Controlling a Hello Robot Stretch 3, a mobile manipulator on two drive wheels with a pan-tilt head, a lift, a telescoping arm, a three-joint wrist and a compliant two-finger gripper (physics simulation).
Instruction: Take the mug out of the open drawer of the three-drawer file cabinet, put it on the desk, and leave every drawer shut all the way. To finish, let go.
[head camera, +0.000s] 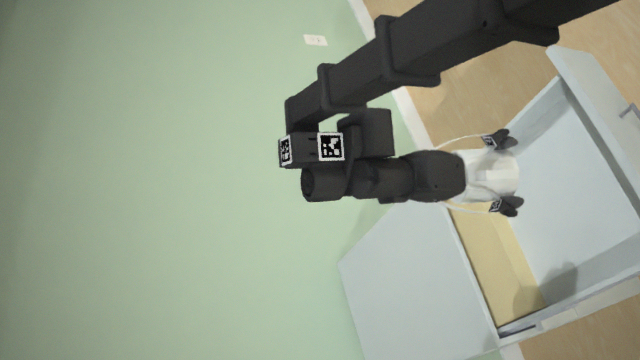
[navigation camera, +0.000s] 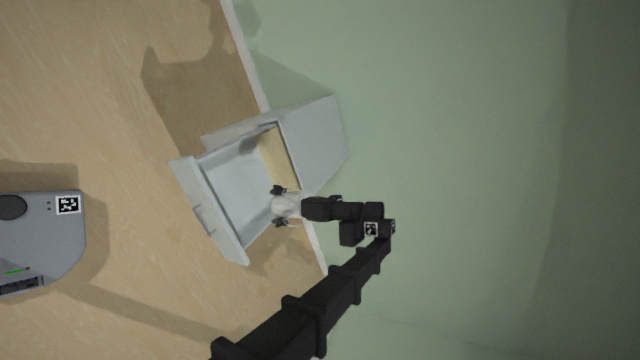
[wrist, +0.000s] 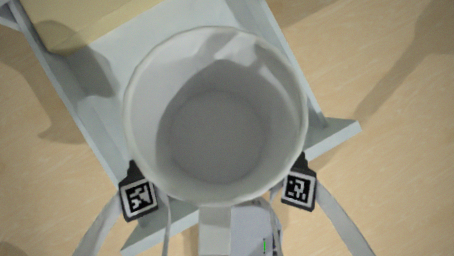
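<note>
The white mug is upright, with its open rim facing the wrist camera. My gripper is shut on the mug, one finger on each side, and holds it above the open drawer, near the drawer's side. The file cabinet stands against the wall. Its top drawer is pulled far out. The lower drawers' fronts are hidden, so I cannot tell how they stand. The desk does not show in these views.
The green wall runs behind the cabinet, with a white outlet on it. My telescoping arm reaches in beside the cabinet. My grey base is on the wooden floor, facing the drawer's front.
</note>
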